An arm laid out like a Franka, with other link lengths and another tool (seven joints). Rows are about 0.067 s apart.
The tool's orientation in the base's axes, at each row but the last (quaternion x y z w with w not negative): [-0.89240, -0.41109, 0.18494, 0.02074]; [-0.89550, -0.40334, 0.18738, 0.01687]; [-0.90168, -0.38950, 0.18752, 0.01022]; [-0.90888, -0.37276, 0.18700, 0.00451]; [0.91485, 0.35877, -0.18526, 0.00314]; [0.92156, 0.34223, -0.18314, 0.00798]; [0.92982, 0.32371, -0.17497, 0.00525]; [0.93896, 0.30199, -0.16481, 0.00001]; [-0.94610, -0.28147, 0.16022, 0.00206]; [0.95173, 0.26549, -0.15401, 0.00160]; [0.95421, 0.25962, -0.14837, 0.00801]
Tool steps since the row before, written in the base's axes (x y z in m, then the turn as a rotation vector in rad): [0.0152, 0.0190, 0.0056, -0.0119, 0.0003, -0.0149]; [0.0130, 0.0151, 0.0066, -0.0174, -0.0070, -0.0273]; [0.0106, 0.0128, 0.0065, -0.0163, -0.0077, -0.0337]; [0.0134, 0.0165, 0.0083, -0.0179, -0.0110, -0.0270]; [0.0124, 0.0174, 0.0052, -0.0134, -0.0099, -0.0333]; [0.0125, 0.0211, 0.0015, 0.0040, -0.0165, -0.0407]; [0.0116, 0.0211, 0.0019, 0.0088, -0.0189, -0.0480]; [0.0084, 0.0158, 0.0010, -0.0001, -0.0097, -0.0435]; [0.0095, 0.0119, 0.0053, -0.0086, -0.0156, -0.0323]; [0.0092, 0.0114, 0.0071, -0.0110, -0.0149, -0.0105]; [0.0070, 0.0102, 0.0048, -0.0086, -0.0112, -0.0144]
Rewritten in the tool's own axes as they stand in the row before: [0.0214, -0.0026, -0.0127, -0.0022, -0.0060, 0.0180]; [0.0167, -0.0021, -0.0125, -0.0068, -0.0028, 0.0323]; [0.0135, -0.0026, -0.0113, -0.0045, -0.0005, 0.0379]; [0.0172, -0.0041, -0.0145, -0.0101, -0.0002, 0.0327]; [0.0180, -0.0054, -0.0114, -0.0042, 0.0028, 0.0369]; [0.0215, -0.0084, -0.0085, 0.0064, 0.0197, 0.0389]; [0.0205, -0.0099, -0.0081, 0.0109, 0.0252, 0.0446]; [0.0151, -0.0083, -0.0051, 0.0079, 0.0122, 0.0421]; [0.0123, -0.0055, -0.0089, -0.0054, 0.0116, 0.0346]; [0.0111, -0.0057, -0.0104, -0.0134, 0.0081, 0.0145]; [0.0094, -0.0056, -0.0075, -0.0084, 0.0063, 0.0172]
